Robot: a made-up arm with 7 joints.
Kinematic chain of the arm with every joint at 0, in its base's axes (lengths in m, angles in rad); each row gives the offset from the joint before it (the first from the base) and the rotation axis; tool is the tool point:
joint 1: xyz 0 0 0.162 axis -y
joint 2: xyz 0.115 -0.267 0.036 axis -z
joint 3: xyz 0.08 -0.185 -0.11 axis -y
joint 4: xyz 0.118 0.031 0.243 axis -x
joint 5: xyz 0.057 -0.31 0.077 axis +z
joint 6: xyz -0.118 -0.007 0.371 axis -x
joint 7: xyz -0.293 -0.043 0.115 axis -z
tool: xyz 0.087 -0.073 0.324
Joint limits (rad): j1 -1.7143..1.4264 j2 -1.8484..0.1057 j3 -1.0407..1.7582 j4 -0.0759..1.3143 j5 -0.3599..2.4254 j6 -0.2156..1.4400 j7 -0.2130..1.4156
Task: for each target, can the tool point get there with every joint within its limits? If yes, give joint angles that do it. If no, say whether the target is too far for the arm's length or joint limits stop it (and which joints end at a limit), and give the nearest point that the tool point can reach.
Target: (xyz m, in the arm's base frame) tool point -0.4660 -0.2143 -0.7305
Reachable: yes | joints 1.0631 -0.3111 1.4090 1.0649 0.7203 0.4610 0.4312
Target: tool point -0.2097 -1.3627 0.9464
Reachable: yes | joints 0.9040 -1.4217 1.2787 0.2578 1.8240 0.0797 0.3624
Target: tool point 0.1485 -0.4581 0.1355
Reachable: no: joint limits stop it (at a limit: joint 1, joint 2, joint 4, joint 6, joint 7) | nearest point 0.2229 -0.5734 0.3915 | short by 0.290 m
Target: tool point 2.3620 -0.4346 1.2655
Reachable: no: too far | nearest point 1.5134 -0.3716 0.8690 | short by 0.939 m
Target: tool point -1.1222 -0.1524 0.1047
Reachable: yes | joints 0.8265 -0.1614 0.8666 1.1187 1.8299 0.9435 0.7947
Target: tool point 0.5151 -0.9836 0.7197
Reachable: yes | joints -1.0624 -1.7003 0.6639 1.1270 0.7951 0.4134 0.0777
